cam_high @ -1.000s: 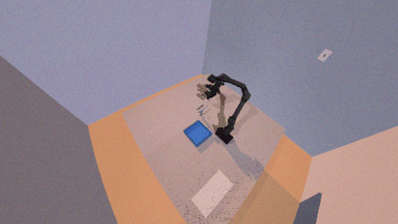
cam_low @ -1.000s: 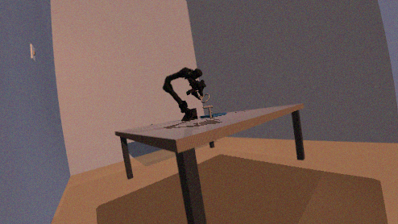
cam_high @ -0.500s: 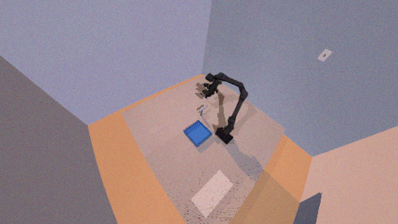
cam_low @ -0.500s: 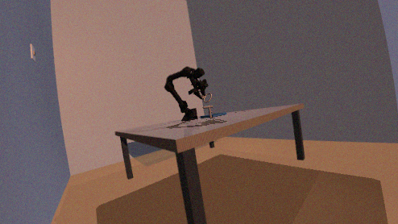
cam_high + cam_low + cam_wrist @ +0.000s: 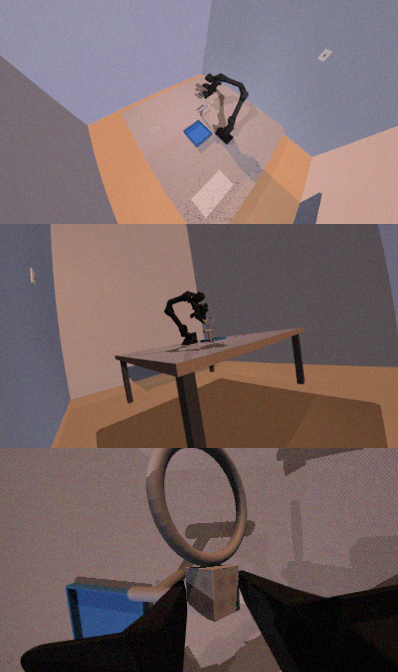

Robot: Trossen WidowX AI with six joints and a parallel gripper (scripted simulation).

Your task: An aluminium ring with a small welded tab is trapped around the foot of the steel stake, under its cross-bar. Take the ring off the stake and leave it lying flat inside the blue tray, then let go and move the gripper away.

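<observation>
Right now the aluminium ring is 4 cm ahead of my gripper tip. Round my gripper tip: blue tray (27 cm to the left, 16 cm below, 15 cm behind).
</observation>
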